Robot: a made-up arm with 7 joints. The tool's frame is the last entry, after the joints. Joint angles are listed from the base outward.
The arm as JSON. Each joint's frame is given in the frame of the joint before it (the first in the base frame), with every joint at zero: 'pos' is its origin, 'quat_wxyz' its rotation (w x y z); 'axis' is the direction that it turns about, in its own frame. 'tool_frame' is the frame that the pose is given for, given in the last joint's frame.
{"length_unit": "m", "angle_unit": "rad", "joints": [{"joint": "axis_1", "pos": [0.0, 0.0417, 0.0], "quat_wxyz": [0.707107, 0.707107, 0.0, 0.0], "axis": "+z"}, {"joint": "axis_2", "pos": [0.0, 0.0, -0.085], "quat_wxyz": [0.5, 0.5, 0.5, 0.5], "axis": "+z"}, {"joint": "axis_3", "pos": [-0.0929, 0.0, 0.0], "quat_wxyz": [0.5, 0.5, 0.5, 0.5], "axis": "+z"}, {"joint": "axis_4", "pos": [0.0, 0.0, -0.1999], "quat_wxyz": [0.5, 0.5, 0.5, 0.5], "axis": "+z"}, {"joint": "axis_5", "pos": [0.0, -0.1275, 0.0], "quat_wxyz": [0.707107, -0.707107, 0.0, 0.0], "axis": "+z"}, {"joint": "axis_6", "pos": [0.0, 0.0, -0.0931], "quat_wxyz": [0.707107, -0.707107, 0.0, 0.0], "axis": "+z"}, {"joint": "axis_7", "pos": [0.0, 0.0, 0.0], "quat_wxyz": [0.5, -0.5, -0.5, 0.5], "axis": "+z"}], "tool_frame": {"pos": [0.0, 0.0, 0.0], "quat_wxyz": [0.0, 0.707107, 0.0, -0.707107]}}
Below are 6 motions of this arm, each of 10 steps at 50 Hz.
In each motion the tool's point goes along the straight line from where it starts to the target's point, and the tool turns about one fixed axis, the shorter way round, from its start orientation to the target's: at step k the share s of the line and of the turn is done. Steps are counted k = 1, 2, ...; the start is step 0. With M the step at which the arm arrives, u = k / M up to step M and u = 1 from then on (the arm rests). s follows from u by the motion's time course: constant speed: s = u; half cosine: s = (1 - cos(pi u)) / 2; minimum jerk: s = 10 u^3 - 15 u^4 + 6 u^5.
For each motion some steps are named. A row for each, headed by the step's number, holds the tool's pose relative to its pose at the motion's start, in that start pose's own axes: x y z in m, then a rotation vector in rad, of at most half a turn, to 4 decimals.
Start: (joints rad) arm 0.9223 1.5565 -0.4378 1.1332 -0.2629 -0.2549 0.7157
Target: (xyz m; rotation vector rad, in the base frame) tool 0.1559 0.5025 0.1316 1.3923 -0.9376 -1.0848
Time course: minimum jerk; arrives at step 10
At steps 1, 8, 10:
1: 0.0000 0.0003 0.0003 0.0026 0.0001 0.0003
8: -0.0031 0.0300 0.0359 0.2823 0.0117 0.0289
10: -0.0033 0.0319 0.0381 0.2996 0.0125 0.0307

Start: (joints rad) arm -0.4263 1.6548 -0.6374 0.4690 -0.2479 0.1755 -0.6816
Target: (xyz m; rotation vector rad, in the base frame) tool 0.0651 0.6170 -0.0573 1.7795 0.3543 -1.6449
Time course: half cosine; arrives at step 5
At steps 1, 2, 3, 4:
1: 0.0007 -0.0001 0.0002 -0.0011 -0.0068 -0.0020
2: 0.0027 -0.0003 0.0008 -0.0038 -0.0248 -0.0071
3: 0.0051 -0.0005 0.0015 -0.0072 -0.0469 -0.0134
4: 0.0070 -0.0007 0.0020 -0.0100 -0.0648 -0.0185

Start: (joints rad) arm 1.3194 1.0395 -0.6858 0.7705 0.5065 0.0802 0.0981
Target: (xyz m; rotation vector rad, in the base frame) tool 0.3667 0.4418 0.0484 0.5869 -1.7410 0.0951
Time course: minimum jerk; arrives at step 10
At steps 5, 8, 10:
5: 0.0106 -0.0145 -0.0124 0.0125 -0.0154 0.1096
8: 0.0201 -0.0273 -0.0234 0.0235 -0.0291 0.2065
10: 0.0213 -0.0290 -0.0248 0.0250 -0.0309 0.2192

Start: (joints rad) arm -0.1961 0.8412 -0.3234 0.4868 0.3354 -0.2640 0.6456
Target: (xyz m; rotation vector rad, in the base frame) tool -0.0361 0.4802 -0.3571 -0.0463 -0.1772 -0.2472
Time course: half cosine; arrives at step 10
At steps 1, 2, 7, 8, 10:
1: -0.0014 -0.0004 0.0007 -0.0008 0.0043 0.0054
2: -0.0054 -0.0016 0.0026 -0.0032 0.0168 0.0213
7: -0.0450 -0.0137 0.0217 -0.0263 0.1395 0.1767
8: -0.0512 -0.0156 0.0247 -0.0300 0.1589 0.2014
10: -0.0567 -0.0172 0.0273 -0.0331 0.1757 0.2226

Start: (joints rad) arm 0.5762 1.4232 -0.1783 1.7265 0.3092 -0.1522 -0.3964
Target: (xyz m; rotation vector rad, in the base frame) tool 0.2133 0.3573 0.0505 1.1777 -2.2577 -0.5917
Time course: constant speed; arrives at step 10
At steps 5, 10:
5: 0.0098 -0.0034 0.0024 0.0128 -0.0189 0.0015
10: 0.0196 -0.0068 0.0048 0.0256 -0.0378 0.0030

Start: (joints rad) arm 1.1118 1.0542 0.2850 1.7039 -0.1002 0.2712 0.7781
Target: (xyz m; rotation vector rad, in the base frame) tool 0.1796 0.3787 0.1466 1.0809 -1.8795 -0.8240
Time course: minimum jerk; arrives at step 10
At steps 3, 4, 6, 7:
3: -0.0003 -0.0029 -0.0018 -0.0225 -0.0006 -0.0043
4: -0.0005 -0.0056 -0.0034 -0.0438 -0.0012 -0.0085
6: -0.0012 -0.0121 -0.0074 -0.0943 -0.0026 -0.0182
7: -0.0014 -0.0148 -0.0090 -0.1156 -0.0032 -0.0223

